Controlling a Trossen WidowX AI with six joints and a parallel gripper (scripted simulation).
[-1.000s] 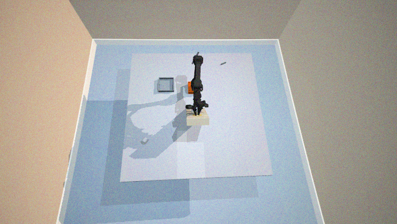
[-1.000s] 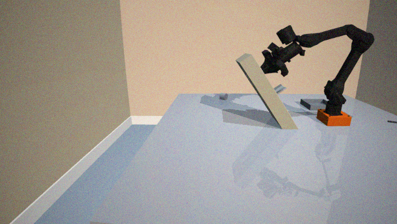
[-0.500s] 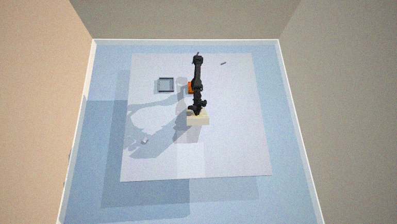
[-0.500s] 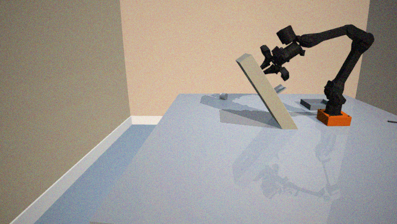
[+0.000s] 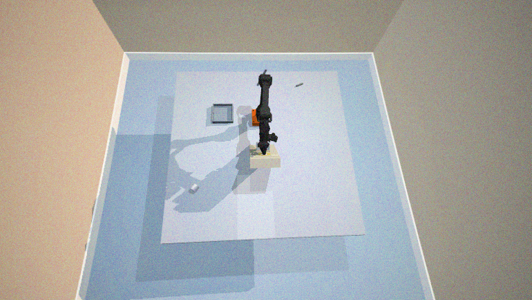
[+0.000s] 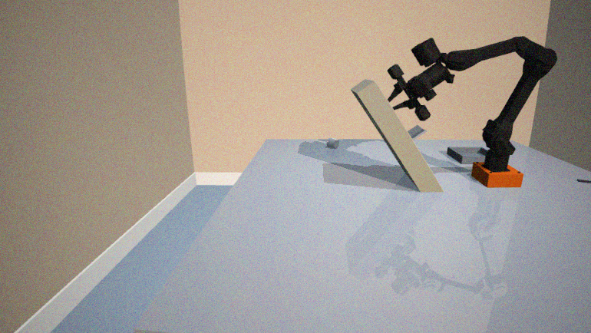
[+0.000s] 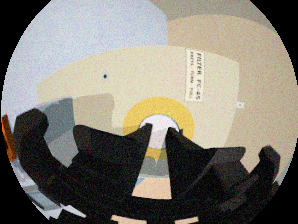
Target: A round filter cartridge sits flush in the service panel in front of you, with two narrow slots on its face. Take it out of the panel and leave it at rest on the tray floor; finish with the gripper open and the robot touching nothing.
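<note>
The white round filter cartridge is 10 mm ahead of my gripper tip and 10 mm below it. The rest, counted from my gripper tip: small grey block 50 mm ahead, 480 mm to the right, 210 mm below; then beige service panel 40 mm behind, 10 mm to the left, 80 mm below; then grey tray 480 mm behind, 200 mm to the right, 230 mm below.
</note>
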